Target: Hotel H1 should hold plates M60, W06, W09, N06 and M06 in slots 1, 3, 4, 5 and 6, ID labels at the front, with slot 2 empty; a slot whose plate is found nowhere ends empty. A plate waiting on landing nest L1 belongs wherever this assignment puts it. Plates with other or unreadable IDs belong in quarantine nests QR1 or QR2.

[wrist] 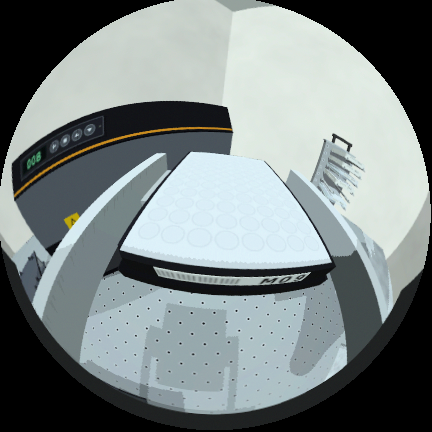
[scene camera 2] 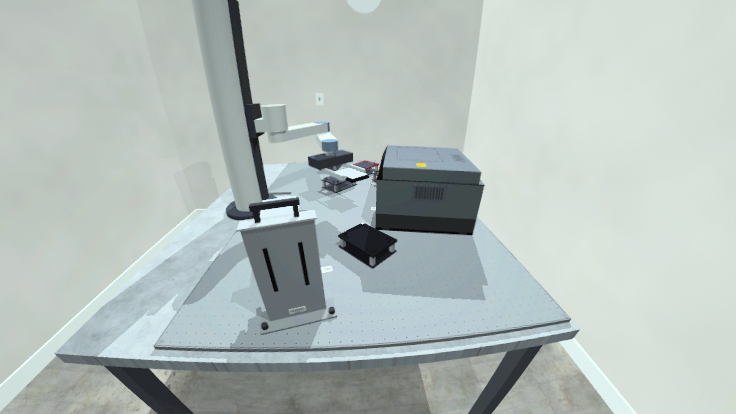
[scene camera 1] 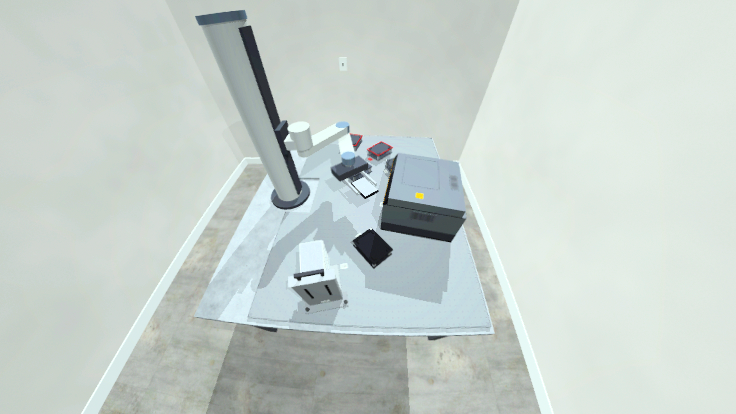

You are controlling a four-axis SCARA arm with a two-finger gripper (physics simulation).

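My gripper is shut on a white-topped plate with a black rim. Its label reads M09 in the wrist view. The plate is held level above the table, left of the grey device. The hotel stands near the front, its back towards the scene cameras. In the wrist view the hotel holds several plates whose IDs I cannot read. Two red-rimmed nests are at the back; one red-rimmed nest shows clearly in scene camera 2.
A large grey device stands on the right side. A black raised nest is between it and the hotel. A dark nest is behind and below the gripper. The arm's column stands at left.
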